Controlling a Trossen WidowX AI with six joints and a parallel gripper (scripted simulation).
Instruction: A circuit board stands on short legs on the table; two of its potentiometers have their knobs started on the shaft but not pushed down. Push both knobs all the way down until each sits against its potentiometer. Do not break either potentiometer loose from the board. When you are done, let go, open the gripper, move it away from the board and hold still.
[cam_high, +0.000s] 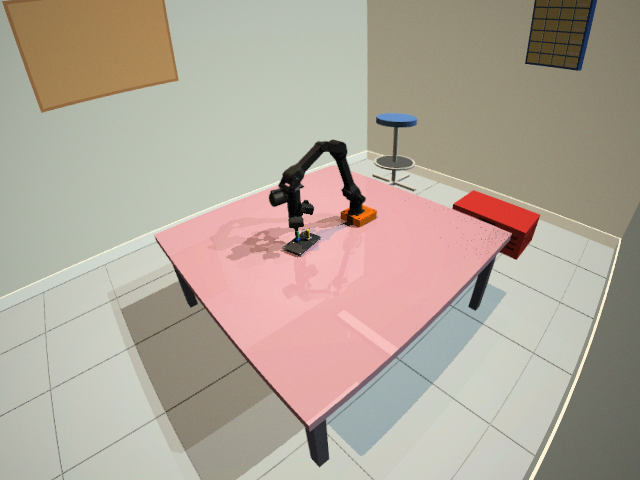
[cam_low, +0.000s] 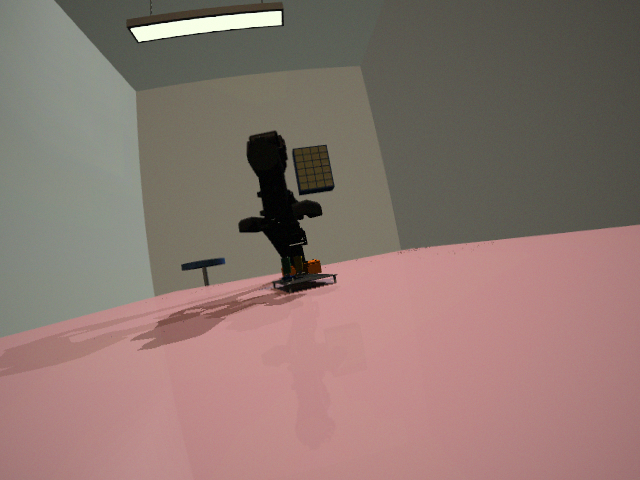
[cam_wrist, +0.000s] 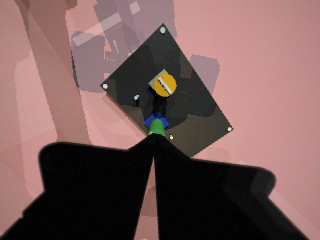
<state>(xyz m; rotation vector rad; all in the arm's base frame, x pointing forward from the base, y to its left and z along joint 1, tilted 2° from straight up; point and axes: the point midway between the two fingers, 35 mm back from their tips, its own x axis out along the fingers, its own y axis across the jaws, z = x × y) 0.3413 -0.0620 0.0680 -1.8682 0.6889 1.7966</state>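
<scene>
Now: the green knob 1 cm below my gripper tip. The rest, counted from my gripper tip: yellow-brown knob 4 cm behind, 3 cm to the left, 1 cm below.
</scene>
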